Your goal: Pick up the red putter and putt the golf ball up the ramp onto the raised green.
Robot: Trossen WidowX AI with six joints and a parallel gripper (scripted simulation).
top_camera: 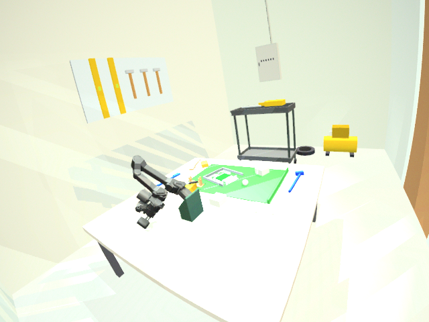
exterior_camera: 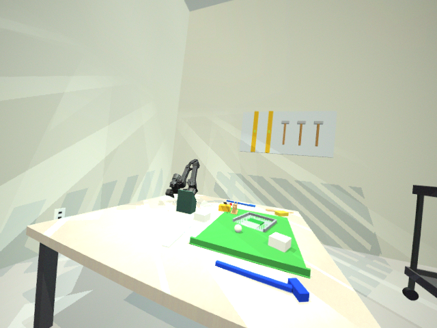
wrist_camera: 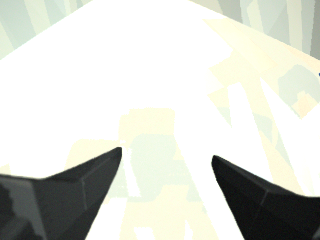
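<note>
The yellow block is 430 mm ahead of my gripper tip, 40 mm to the right of it and 10 mm below it. Also, from my gripper tip: green mat: 650 mm ahead, 310 mm to the right, 30 mm below; white golf ball: 560 mm ahead, 430 mm to the right, 10 mm below; blue putter: 650 mm ahead, 770 mm to the right, 20 mm below.
</note>
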